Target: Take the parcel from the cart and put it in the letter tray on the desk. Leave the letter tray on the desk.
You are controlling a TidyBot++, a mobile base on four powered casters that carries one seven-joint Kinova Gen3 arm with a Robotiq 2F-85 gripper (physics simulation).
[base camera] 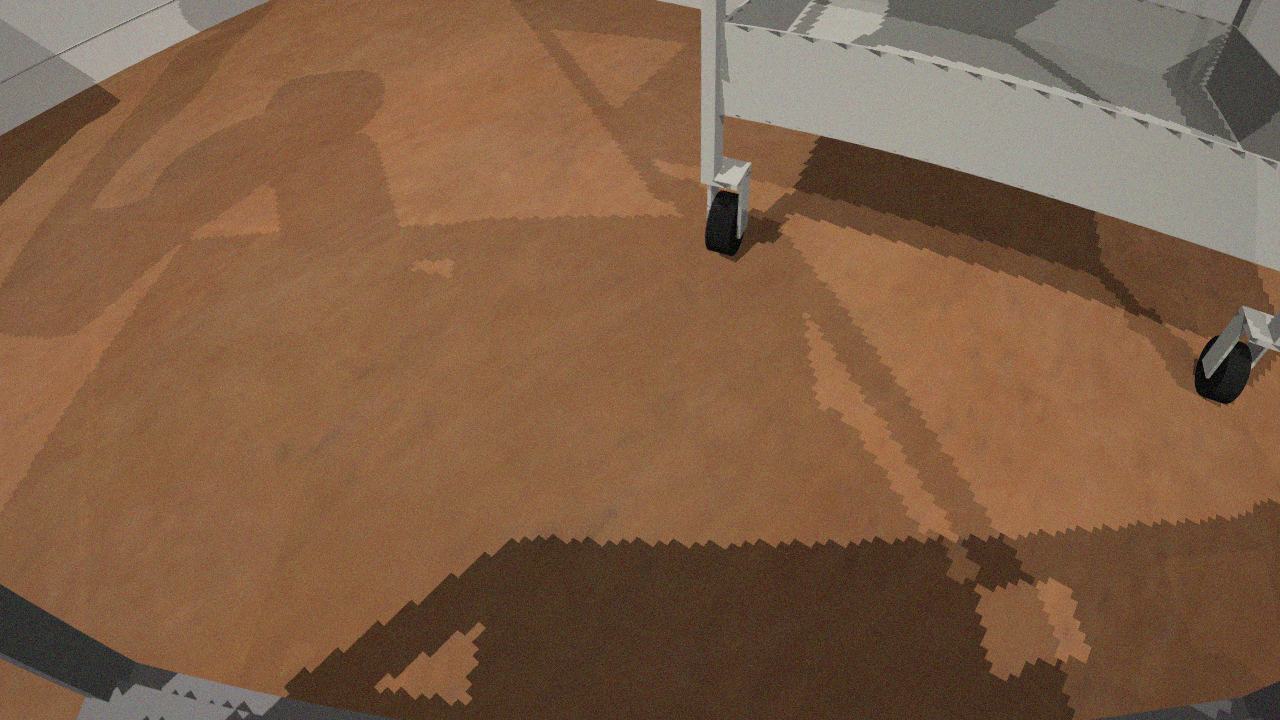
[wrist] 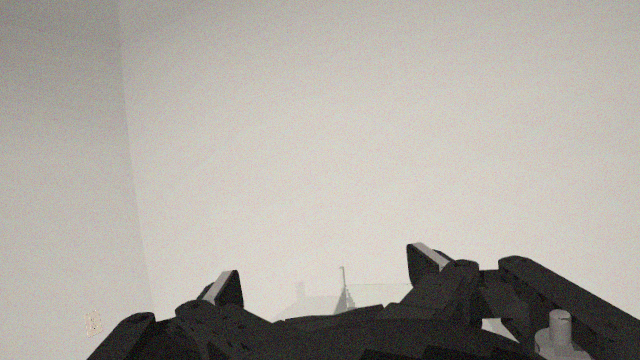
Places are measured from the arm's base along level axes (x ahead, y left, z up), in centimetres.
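Pixels of known places: gripper, fingertip midpoint: [wrist: 325,276].
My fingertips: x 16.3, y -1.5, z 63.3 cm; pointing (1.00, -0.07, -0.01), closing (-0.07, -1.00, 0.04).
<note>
Ahead of a thing's pixels: the offset from my fingertips to its top centre. "spot": to the spot under its first point. Level surfaces: height alone.
The white metal cart [base camera: 895,107] [wrist: 377,296] stands at the upper right in the base camera view, where its lower shelf, a corner post and two black casters show. In the wrist view a thin post and the pale upper edge of the cart show low between the fingers, partly hidden by the gripper. My gripper [wrist: 325,276] is open, with its fingers wide apart and the wall behind them. It is apart from the cart. The parcel, the letter tray and the desk do not show clearly in either view.
The near cart caster @(spot: dx +37.1, dy -1.3, dz -98.9 cm) [base camera: 725,222] stands on the brown floor @(dz -102.9 cm) [base camera: 537,376] ahead, right of centre; another caster @(spot: dx +23.1, dy -39.5, dz -99.2 cm) [base camera: 1222,368] is at the right edge. A pale wall or panel [base camera: 80,44] is at the upper left. A wall corner and a small wall plate @(dx +133.2, dy +101.6, dz -57.2 cm) [wrist: 93,323] are on the left.
</note>
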